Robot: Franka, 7 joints.
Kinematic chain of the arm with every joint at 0, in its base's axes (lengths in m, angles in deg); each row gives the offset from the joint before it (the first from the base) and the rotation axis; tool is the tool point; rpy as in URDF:
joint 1: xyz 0 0 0.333 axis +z
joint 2: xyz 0 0 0 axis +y
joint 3: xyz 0 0 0.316 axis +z
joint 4: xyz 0.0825 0 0 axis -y
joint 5: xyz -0.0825 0 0.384 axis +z
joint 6: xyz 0 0 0 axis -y
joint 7: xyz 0.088 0 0 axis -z
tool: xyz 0 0 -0.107 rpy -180 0 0
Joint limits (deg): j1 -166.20..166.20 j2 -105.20..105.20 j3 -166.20..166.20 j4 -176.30..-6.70 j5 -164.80..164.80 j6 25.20..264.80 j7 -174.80..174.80
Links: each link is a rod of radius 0.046 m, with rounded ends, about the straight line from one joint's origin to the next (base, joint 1, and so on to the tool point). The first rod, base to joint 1, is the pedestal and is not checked.
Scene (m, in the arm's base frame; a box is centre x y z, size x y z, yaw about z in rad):
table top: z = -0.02
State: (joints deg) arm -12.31 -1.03 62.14 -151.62 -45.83 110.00 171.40
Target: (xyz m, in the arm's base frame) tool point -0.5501 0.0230 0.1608
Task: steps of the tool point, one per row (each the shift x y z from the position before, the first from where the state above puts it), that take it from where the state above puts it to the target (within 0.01 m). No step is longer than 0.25 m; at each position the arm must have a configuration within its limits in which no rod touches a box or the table.
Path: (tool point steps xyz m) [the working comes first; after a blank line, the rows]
Joints at the target: 40.90 -37.67 139.33 -121.00 -45.31 134.07 171.40
Straight joint move there: clear.

1: -0.0904 0.1253 0.0398
2: -0.1525 0.0792 0.0253
3: -0.1871 0.0072 0.0031
4: -0.1831 -0.0754 -0.0226
5: -0.1396 -0.1497 -0.0466
6: -0.0644 -0.1988 -0.0641

